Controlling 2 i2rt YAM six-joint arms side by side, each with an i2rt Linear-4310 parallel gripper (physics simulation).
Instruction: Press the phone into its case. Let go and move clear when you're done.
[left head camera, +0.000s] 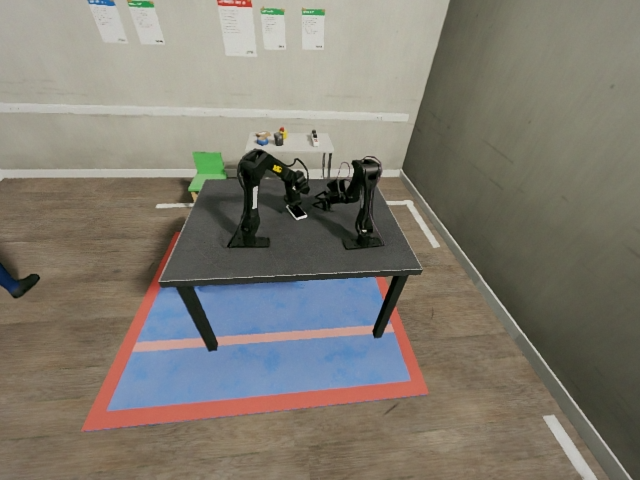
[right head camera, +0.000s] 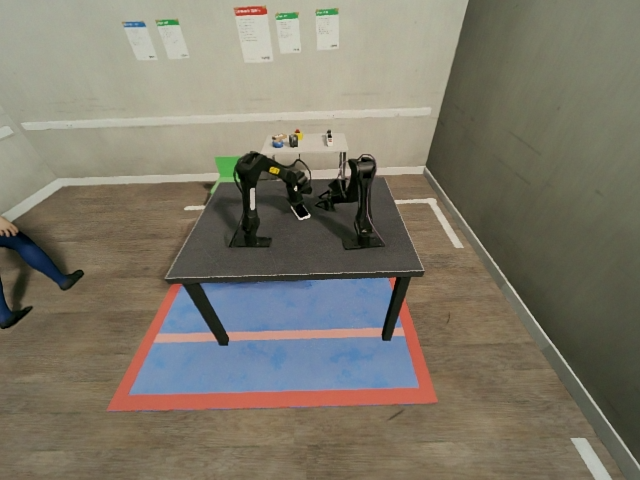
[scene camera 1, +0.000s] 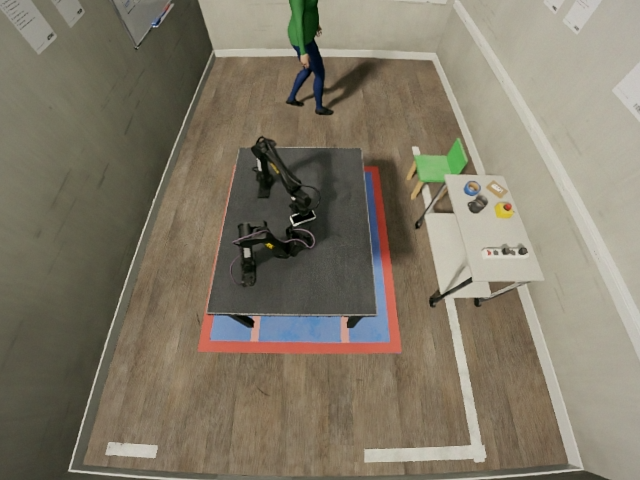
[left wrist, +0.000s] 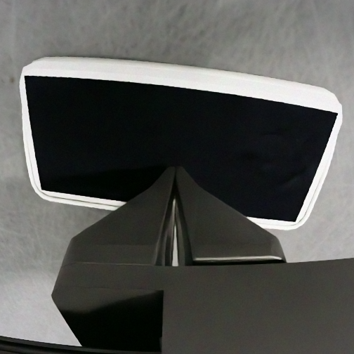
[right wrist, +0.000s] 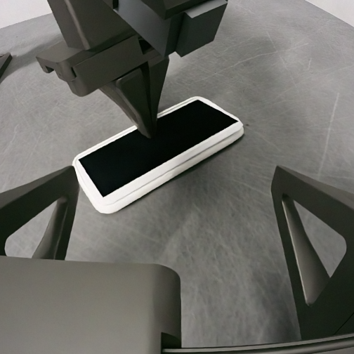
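The phone (left wrist: 175, 125) (right wrist: 190, 130) (left head camera: 297, 210) (right head camera: 301, 210) has a black screen and a white border. It lies in its white case (right wrist: 175, 170), whose rim shows around it; both rest flat on the dark table. My left gripper (left wrist: 174, 177) (right wrist: 148, 134) is shut and empty, pointing down, with its fingertips at the phone's screen near one long edge. The phone also shows below it in scene camera 1 (scene camera 1: 302, 218). My right gripper (right wrist: 175, 176) (left head camera: 315, 204) is open and empty, to the right of the phone in the left head camera, apart from it.
The dark table (left head camera: 305, 258) (scene camera 1: 330, 289) carries both arms. Behind it in the head views stand a pale side table (left head camera: 299, 146) (scene camera 1: 496, 232) with small objects and a green chair (left head camera: 208, 163) (scene camera 1: 431, 167). A person (scene camera 1: 305, 31) stands beyond the table in scene camera 1.
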